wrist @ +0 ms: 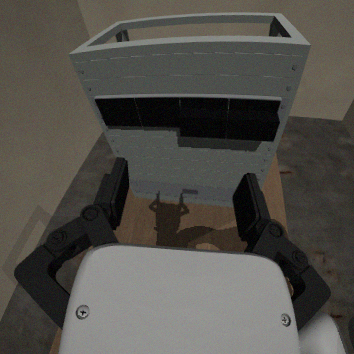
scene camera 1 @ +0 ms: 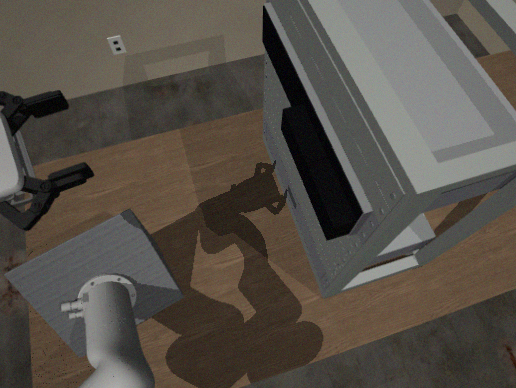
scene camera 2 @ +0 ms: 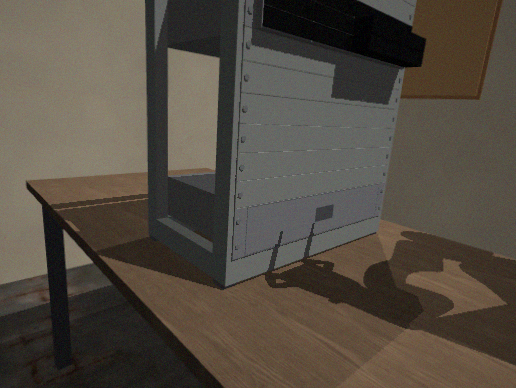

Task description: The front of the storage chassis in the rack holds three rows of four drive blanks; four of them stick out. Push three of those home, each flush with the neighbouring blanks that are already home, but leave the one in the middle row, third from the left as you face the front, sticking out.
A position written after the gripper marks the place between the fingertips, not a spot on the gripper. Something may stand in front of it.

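A grey rack [scene camera 2: 280,193], [wrist: 191,115], [scene camera 1: 370,121] is visible in the scene, and so is the gripper [scene camera 1: 77,133], [wrist: 184,177].
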